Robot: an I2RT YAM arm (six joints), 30 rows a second.
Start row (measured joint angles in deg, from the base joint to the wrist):
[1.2 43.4 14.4 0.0 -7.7 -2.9]
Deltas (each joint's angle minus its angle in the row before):
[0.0 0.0 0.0 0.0 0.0 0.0]
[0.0 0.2 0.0 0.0 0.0 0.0]
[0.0 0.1 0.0 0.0 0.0 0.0]
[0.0 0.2 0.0 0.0 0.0 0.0]
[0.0 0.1 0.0 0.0 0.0 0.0]
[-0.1 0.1 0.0 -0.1 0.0 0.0]
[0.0 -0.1 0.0 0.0 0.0 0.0]
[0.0 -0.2 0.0 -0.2 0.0 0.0]
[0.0 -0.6 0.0 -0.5 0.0 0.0]
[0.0 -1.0 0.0 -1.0 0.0 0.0]
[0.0 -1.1 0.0 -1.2 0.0 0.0]
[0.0 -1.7 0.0 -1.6 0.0 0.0]
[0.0 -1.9 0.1 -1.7 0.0 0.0]
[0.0 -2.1 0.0 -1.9 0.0 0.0]
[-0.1 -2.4 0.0 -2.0 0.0 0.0]
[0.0 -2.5 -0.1 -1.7 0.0 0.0]
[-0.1 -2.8 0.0 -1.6 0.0 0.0]
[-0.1 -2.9 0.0 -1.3 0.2 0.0]
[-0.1 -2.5 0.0 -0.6 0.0 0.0]
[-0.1 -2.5 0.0 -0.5 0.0 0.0]
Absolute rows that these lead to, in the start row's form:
[1.2 43.4 14.4 0.0 -7.7 -2.9]
[1.2 43.6 14.4 0.0 -7.7 -2.9]
[1.2 43.7 14.4 0.0 -7.7 -2.9]
[1.2 43.9 14.4 0.0 -7.7 -2.9]
[1.2 44.0 14.4 0.0 -7.7 -2.9]
[1.1 44.1 14.4 -0.1 -7.7 -2.9]
[1.1 44.0 14.4 -0.1 -7.7 -2.9]
[1.1 43.8 14.4 -0.3 -7.7 -2.9]
[1.1 43.2 14.4 -0.8 -7.7 -2.9]
[1.1 42.2 14.4 -1.8 -7.7 -2.9]
[1.1 41.1 14.4 -3.0 -7.7 -2.9]
[1.1 39.4 14.4 -4.6 -7.7 -2.9]
[1.1 37.5 14.5 -6.3 -7.7 -2.9]
[1.1 35.4 14.5 -8.2 -7.7 -2.9]
[1.0 33.0 14.5 -10.2 -7.7 -2.9]
[1.0 30.5 14.4 -11.9 -7.7 -2.9]
[0.9 27.7 14.4 -13.5 -7.7 -2.9]
[0.8 24.8 14.4 -14.8 -7.5 -2.9]
[0.7 22.3 14.4 -15.4 -7.5 -2.9]
[0.6 19.8 14.4 -15.9 -7.5 -2.9]

